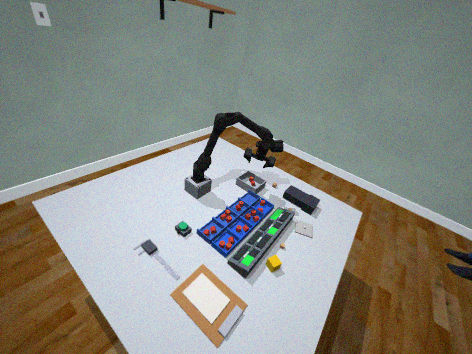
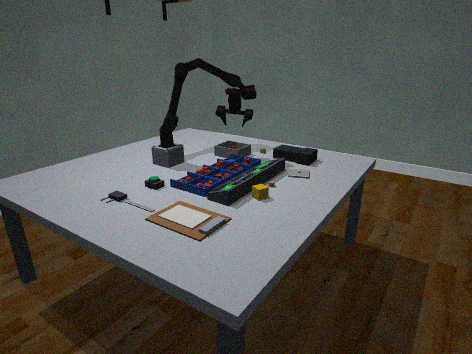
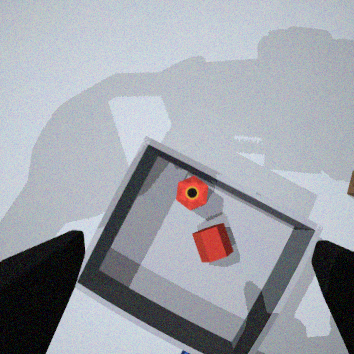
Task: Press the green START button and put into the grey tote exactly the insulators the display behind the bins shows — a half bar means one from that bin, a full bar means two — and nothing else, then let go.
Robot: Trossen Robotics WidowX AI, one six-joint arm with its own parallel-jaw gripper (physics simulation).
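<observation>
The grey tote [image 1: 244, 185] [image 2: 224, 151] [image 3: 150, 315] holds two red insulators. One insulator [image 3: 192, 193] stands upright with its hole facing up; the other insulator [image 3: 213, 243] lies on its side. My gripper [image 1: 257, 164] [image 2: 234, 125] [image 3: 201, 248] is open and empty, above the tote. The blue bins [image 1: 250, 198] [image 2: 195, 188] stand beside it; the bin nearest the tote is empty and the others hold red insulators. The dark display [image 1: 245, 270] [image 2: 220, 196] behind the bins shows green bars; their exact lengths are hard to tell. The green START button [image 1: 183, 226] [image 2: 154, 178] sits left of the bins.
A dark box [image 1: 301, 199] [image 2: 295, 154] and a small brown block [image 1: 274, 185] [image 2: 263, 150] stand near the tote. A yellow cube [image 1: 273, 263] [image 2: 260, 191] and a pale flat plate [image 1: 304, 229] lie beyond the display. A clipboard [image 1: 177, 295] and a caliper [image 1: 149, 247] lie toward the front.
</observation>
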